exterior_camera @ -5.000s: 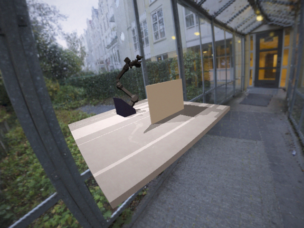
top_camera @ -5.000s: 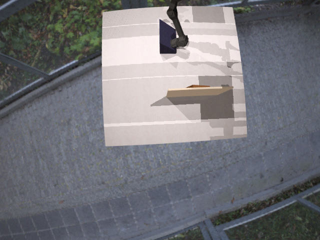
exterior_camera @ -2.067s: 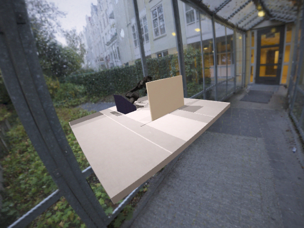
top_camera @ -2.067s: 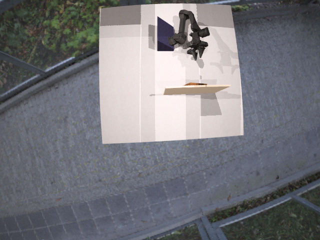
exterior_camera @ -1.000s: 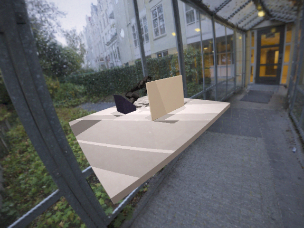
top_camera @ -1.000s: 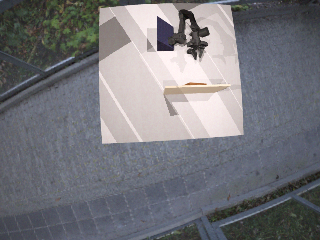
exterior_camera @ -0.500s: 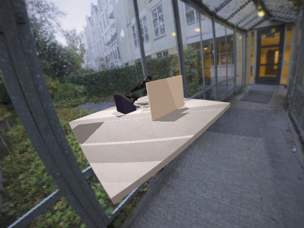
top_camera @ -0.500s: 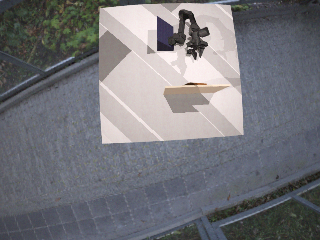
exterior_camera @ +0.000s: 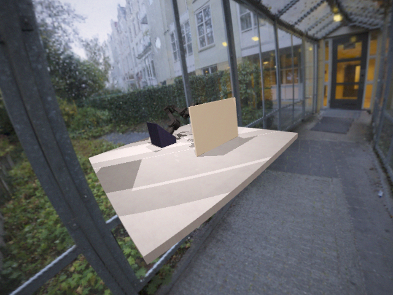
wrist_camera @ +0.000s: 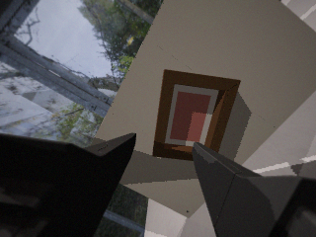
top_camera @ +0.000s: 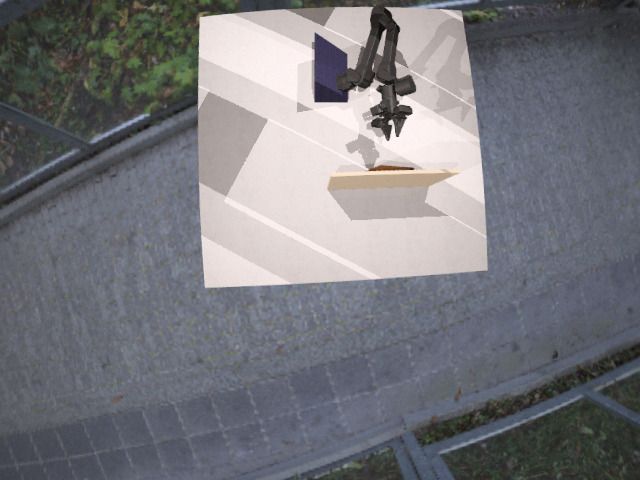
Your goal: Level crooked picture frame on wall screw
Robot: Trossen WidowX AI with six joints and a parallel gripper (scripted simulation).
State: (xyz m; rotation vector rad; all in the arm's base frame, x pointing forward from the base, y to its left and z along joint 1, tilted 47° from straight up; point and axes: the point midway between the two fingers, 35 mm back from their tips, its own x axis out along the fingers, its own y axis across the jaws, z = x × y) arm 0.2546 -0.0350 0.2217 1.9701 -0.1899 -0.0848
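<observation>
Right now the picture frame is 130 mm ahead of my gripper tip, 50 mm below it and 30 mm to the right of it. The rest, counted from my gripper tip: beige wall panel: 140 mm ahead, 60 mm below, 30 mm to the right.
</observation>
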